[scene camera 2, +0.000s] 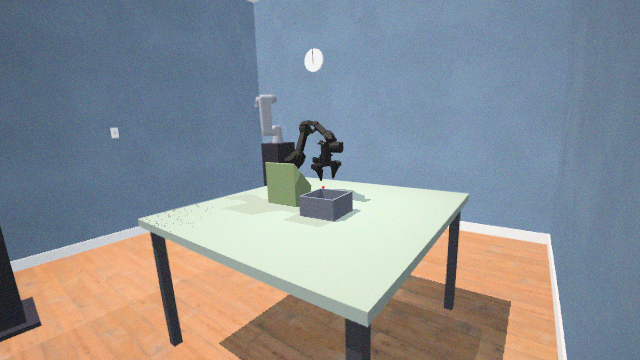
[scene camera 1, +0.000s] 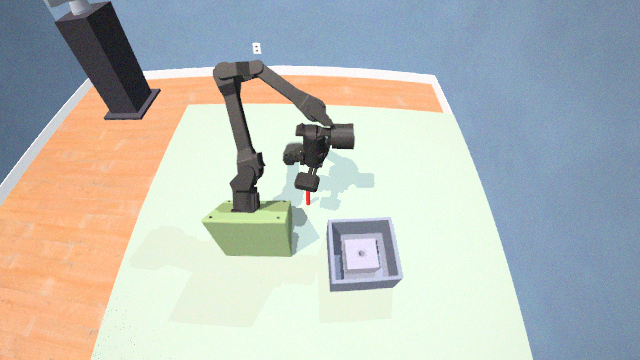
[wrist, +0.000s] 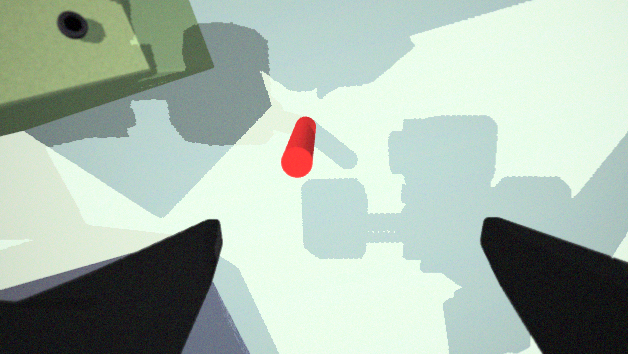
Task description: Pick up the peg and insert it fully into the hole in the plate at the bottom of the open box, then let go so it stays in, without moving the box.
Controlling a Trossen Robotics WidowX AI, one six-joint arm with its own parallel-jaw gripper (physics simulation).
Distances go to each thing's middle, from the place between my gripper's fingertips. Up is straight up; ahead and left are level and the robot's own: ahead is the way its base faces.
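My gripper's sitting 8 cm above the red peg (wrist: 297, 160), 2 cm past it and 2 cm to the left of it. There's a grey-blue box (scene camera 1: 388, 275) too, and that's 7 cm below my hand, 15 cm ahead of it and 21 cm to the right. And then a pale plate (scene camera 1: 360, 255), which is 8 cm below my hand, 15 cm ahead of it and 21 cm to the right.
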